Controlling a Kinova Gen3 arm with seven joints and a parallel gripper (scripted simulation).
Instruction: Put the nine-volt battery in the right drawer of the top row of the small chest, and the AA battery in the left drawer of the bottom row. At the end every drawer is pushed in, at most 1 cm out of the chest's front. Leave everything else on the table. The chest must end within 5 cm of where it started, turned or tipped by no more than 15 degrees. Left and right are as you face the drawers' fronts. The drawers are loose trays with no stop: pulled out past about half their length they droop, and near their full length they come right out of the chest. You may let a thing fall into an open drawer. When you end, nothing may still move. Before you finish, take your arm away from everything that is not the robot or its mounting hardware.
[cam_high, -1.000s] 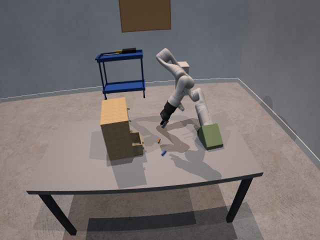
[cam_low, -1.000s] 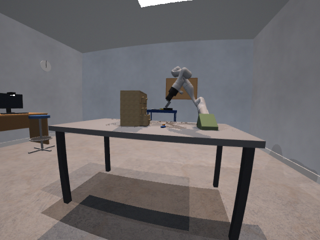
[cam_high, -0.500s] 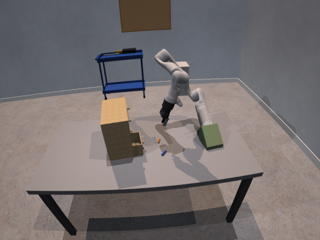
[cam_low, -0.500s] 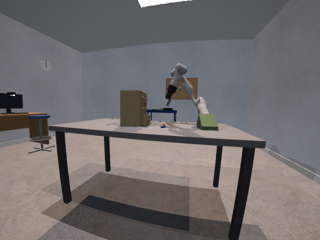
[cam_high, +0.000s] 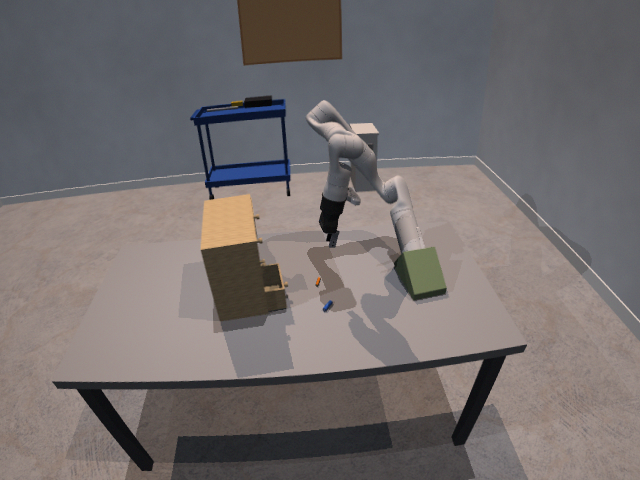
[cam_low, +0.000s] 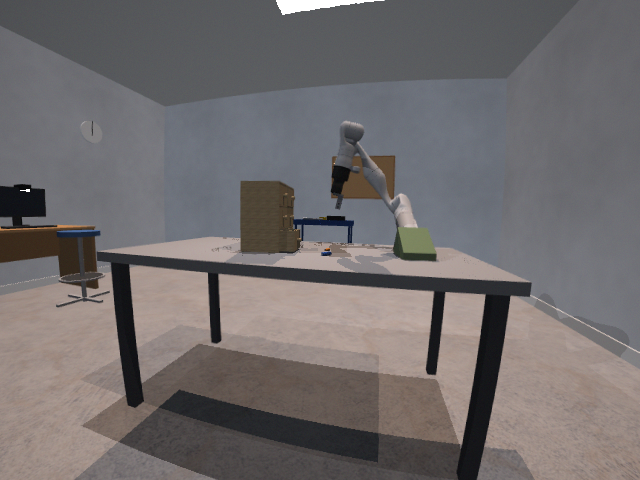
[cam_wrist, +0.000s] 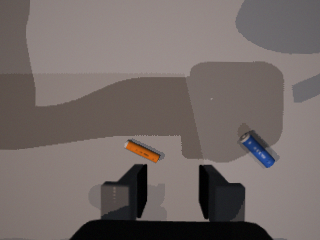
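My hand is 20 mm short of the blue cylindrical battery, 110 mm to the right of it and 200 mm above it. Also, from my hand: orange nine-volt battery 340 mm ahead, 50 mm to the right, 10 mm above; then orange AA battery 50 mm ahead, 30 mm to the right, 210 mm below.
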